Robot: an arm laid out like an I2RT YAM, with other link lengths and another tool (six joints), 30 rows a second.
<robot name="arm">
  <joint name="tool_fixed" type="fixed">
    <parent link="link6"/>
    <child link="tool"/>
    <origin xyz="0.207 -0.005 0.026" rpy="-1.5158 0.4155 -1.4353"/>
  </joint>
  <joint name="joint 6" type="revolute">
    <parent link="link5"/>
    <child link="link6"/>
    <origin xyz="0.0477 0 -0.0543" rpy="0 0 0"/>
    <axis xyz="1 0 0"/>
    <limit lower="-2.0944" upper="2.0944"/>
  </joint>
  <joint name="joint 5" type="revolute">
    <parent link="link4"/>
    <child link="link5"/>
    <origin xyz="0.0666 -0.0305 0.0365" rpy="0 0 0"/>
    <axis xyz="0 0 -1"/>
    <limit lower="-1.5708" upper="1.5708"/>
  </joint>
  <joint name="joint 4" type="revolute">
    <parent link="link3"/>
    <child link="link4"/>
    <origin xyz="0.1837 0.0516 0.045" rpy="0 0 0"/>
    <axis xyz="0 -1 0"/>
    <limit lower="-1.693" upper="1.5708"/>
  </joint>
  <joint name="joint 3" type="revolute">
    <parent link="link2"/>
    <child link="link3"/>
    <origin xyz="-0.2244 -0.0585 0" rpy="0 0 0"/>
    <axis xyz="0 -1 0"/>
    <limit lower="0" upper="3.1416"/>
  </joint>
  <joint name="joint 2" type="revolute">
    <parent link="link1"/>
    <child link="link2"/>
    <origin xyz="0.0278 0.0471 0.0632" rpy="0 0 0"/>
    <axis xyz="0 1 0"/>
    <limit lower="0" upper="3.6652"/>
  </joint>
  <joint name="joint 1" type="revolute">
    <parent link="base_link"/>
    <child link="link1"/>
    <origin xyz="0 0 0.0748" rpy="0 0 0"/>
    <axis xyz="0 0 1"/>
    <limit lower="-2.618" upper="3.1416"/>
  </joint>
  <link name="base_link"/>
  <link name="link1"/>
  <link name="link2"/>
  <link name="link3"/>
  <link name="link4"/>
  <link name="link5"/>
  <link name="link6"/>
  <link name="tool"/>
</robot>
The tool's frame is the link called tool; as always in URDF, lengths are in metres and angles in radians.
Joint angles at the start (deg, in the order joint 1, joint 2, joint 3, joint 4, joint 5, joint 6):
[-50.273 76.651 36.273 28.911 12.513 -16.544]
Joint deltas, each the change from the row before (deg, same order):
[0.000 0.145 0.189 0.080 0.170 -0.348]
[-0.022 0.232 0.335 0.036 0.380 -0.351]
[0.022 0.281 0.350 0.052 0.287 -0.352]
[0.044 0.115 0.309 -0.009 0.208 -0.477]
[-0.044 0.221 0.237 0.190 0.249 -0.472]
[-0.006 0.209 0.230 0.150 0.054 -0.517]
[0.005 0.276 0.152 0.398 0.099 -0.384]
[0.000 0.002 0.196 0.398 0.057 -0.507]
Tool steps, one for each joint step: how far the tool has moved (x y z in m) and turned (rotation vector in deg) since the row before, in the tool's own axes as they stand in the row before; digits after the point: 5 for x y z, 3 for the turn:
[0.00040 -0.00110 0.00048 0.101 0.153 -0.336]
[0.00142 -0.00162 0.00074 0.142 0.382 -0.336]
[0.00066 -0.00139 0.00093 0.107 0.250 -0.344]
[0.00009 -0.00181 0.00049 0.142 0.144 -0.463]
[0.00099 -0.00159 0.00070 0.173 0.271 -0.440]
[-0.00016 -0.00127 0.00076 0.111 0.045 -0.492]
[0.00000 -0.00150 0.00083 0.232 0.072 -0.350]
[-0.00029 -0.00382 0.00012 0.528 0.014 -0.432]

